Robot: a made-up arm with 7 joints. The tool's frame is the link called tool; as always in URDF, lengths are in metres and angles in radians. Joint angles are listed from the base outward.
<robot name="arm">
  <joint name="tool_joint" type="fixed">
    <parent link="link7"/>
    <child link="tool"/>
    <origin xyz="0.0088 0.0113 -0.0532" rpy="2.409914 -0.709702 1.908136"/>
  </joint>
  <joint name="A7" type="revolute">
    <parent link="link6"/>
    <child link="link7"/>
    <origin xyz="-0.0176 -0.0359 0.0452" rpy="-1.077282 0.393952 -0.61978"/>
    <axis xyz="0 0 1"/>
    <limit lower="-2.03" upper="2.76"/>
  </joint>
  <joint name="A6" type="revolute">
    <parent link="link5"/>
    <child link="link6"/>
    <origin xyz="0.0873 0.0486 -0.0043" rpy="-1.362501 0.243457 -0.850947"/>
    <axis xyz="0 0 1"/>
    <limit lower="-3" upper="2.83"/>
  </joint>
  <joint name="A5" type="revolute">
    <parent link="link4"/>
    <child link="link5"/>
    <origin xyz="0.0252 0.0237 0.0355" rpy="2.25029 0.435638 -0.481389"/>
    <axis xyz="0 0 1"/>
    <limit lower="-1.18" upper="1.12"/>
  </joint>
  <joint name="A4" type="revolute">
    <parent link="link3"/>
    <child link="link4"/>
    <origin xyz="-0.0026 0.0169 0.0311" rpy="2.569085 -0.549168 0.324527"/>
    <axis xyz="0 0 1"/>
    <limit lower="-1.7" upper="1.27"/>
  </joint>
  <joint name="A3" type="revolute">
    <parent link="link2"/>
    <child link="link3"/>
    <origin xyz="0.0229 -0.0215 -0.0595" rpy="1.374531 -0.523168 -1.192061"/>
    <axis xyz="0 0 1"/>
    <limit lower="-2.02" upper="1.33"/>
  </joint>
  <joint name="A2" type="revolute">
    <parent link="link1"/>
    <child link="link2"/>
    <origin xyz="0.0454 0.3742 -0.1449" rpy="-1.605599 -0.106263 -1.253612"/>
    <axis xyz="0 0 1"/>
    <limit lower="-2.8" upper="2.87"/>
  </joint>
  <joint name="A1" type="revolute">
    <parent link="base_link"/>
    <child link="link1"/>
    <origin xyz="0.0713 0.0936 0.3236" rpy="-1.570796 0 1.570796"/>
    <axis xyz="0 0 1"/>
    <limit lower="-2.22" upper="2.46"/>
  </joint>
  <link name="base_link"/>
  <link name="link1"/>
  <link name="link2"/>
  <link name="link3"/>
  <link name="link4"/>
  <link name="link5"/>
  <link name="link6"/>
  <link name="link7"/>
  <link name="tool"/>
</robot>
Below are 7 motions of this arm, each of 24 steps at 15 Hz.
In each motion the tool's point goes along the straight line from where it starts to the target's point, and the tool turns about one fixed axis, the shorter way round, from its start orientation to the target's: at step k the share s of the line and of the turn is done. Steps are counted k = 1, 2, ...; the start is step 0. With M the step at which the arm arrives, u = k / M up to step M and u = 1 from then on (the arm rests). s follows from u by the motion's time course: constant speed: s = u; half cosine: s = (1 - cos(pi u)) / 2; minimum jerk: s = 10 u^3 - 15 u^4 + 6 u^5.
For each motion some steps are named. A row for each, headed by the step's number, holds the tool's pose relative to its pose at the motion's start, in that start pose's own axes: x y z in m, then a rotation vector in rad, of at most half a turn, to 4 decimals.
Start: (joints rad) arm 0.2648 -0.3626 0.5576 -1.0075 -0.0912 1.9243 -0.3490
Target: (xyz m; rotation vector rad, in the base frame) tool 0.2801 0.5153 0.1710 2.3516 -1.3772 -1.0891
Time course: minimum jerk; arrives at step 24
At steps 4, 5, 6, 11, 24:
4: 0.0026 0.0163 -0.0049 -0.0118 0.0006 -0.0691
5: 0.0048 0.0296 -0.0090 -0.0215 0.0010 -0.1256
6: 0.0076 0.0475 -0.0144 -0.0345 0.0016 -0.2014
11: 0.0312 0.1938 -0.0587 -0.1407 0.0065 -0.8217
24: 0.0739 0.4591 -0.1390 -0.3333 0.0155 -1.9460

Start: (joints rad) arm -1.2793 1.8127 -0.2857 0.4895 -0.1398 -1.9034 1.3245
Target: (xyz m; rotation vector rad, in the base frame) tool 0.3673 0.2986 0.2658 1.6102 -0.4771 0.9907
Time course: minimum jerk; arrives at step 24
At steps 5, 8, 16, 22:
5: -0.0081 -0.0005 0.0009 0.0511 0.0291 -0.0933
8: -0.0265 -0.0015 0.0030 0.1661 0.0946 -0.3036
16: -0.0996 -0.0056 0.0112 0.6253 0.3563 -1.1431
22: -0.1255 -0.0071 0.0141 0.7873 0.4486 -1.4394

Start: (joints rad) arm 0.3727 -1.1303 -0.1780 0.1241 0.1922 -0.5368 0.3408
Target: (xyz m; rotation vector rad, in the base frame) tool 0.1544 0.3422 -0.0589 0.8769 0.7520 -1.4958
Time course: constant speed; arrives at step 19
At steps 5, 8, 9, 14, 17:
5: -0.0555 0.0144 -0.0655 0.0744 0.0331 0.0310
8: -0.0888 0.0230 -0.1047 0.1191 0.0529 0.0496
9: -0.0999 0.0259 -0.1178 0.1340 0.0595 0.0558
14: -0.1554 0.0403 -0.1833 0.2084 0.0926 0.0869
17: -0.1887 0.0489 -0.2226 0.2530 0.1125 0.1055

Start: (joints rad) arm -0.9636 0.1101 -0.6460 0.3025 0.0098 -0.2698 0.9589
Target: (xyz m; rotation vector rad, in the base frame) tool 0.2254 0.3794 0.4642 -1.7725 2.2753 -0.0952
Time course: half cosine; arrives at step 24
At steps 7, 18, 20, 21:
7: -0.0209 -0.0491 -0.0016 -0.2191 -0.1607 -0.1370
18: -0.0913 -0.2144 -0.0069 -0.9561 -0.7011 -0.5979
20: -0.0998 -0.2343 -0.0075 -1.0451 -0.7664 -0.6536
21: -0.1029 -0.2416 -0.0077 -1.0775 -0.7901 -0.6738

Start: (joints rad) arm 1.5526 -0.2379 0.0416 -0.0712 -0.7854 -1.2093 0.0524
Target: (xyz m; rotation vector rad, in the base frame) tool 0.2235 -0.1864 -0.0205 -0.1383 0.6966 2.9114
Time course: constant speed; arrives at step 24
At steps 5, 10, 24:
5: -0.0511 -0.0045 -0.0114 -0.1162 -0.0056 -0.3109
10: -0.1022 -0.0091 -0.0227 -0.2323 -0.0112 -0.6217
24: -0.2453 -0.0218 -0.0546 -0.5576 -0.0269 -1.4921

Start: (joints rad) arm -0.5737 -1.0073 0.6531 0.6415 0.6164 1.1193 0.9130
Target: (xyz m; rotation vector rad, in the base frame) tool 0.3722 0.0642 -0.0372 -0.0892 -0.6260 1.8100
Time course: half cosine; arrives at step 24
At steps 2, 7, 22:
2: -0.0014 -0.0001 0.0061 0.0063 0.0226 -0.0053
7: -0.0161 -0.0010 0.0704 0.0721 0.2599 -0.0608
22: -0.0810 -0.0049 0.3537 0.3621 1.3060 -0.3057

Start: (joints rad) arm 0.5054 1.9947 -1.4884 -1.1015 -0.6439 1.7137 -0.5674
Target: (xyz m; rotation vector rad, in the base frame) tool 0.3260 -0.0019 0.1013 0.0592 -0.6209 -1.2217
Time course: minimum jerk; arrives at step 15
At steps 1, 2, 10, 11, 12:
1: 0.0003 0.0001 0.0000 -0.0007 -0.0012 -0.0004
2: 0.0024 0.0005 0.0001 -0.0049 -0.0089 -0.0026
10: 0.0976 0.0224 0.0057 -0.1999 -0.3661 -0.1064
11: 0.1085 0.0249 0.0063 -0.2221 -0.4069 -0.1183
12: 0.1164 0.0267 0.0068 -0.2383 -0.4365 -0.1269

